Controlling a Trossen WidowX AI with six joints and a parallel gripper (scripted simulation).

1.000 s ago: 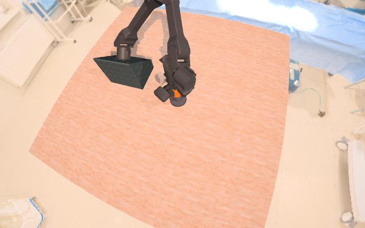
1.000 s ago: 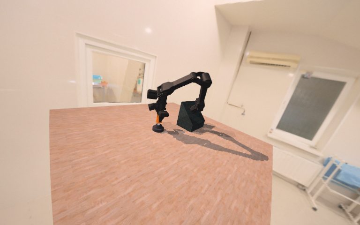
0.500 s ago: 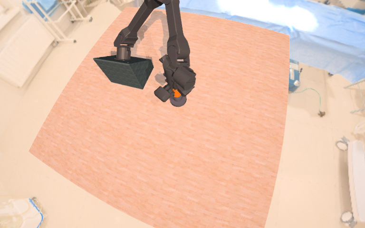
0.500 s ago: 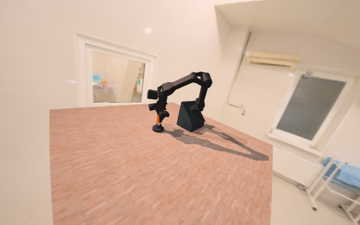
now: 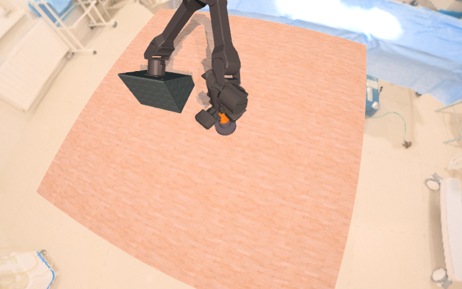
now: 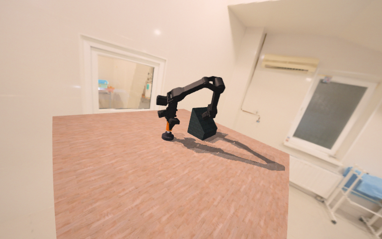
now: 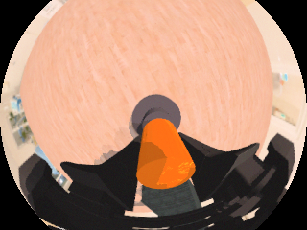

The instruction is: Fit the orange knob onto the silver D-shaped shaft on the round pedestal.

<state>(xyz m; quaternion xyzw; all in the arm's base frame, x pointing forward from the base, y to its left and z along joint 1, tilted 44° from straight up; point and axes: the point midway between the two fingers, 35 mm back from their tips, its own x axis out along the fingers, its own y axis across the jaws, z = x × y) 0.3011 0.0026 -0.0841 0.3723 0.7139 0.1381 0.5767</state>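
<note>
Now: the orange knob 30 mm above my gripper tip. Round my gripper tip: pedestal: 40 mm below.
</note>
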